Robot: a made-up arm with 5 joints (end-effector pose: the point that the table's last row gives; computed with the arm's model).
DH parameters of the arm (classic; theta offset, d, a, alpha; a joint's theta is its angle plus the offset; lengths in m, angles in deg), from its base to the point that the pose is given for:
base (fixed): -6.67 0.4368 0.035 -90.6
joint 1: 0 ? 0.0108 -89.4
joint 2: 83.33 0.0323 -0.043 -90
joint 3: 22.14 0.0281 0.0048 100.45
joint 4: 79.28 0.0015 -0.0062 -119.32
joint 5: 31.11 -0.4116 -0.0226 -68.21
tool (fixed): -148.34 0.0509 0 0
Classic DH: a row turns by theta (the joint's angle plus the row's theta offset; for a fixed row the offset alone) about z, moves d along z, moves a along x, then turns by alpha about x.
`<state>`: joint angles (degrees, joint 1 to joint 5).
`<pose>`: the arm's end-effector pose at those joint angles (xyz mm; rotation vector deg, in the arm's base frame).
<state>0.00 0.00 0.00 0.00 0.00</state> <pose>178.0 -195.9 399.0 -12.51 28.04 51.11</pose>
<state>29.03 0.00 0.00 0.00 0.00</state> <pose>138.3 -192.1 324.2 3.83 53.15 54.73</pose>
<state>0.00 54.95 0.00 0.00 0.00</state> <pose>-143.1 -149.6 399.0 1.78 29.62 -2.58</pose>
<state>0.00 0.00 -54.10 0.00 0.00</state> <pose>178.0 -37.6 97.0 36.81 1.76 59.27</pose>
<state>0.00 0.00 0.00 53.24 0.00</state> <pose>-136.2 -176.6 328.6 0.22 8.36 3.27</pose>
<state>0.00 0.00 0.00 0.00 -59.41</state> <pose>131.7 -209.7 418.0 -20.91 -30.71 36.52</pose>
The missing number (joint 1, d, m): 0.1423
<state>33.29 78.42 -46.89 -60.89 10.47</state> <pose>49.3 -187.7 221.5 20.93 40.45 38.44</pose>
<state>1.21 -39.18 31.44 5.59 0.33</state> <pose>312.7 -36.5 593.2 -52.99 25.15 74.49</pose>
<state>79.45 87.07 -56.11 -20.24 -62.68</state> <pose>-292.2 -29.8 495.6 -28.20 16.72 -29.21</pose>
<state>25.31 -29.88 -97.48 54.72 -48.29</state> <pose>-348.7 167.1 237.2 70.35 30.61 -24.36</pose>
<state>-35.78 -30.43 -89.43 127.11 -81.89</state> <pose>-310.9 227.3 225.6 16.25 -1.53 -68.66</pose>
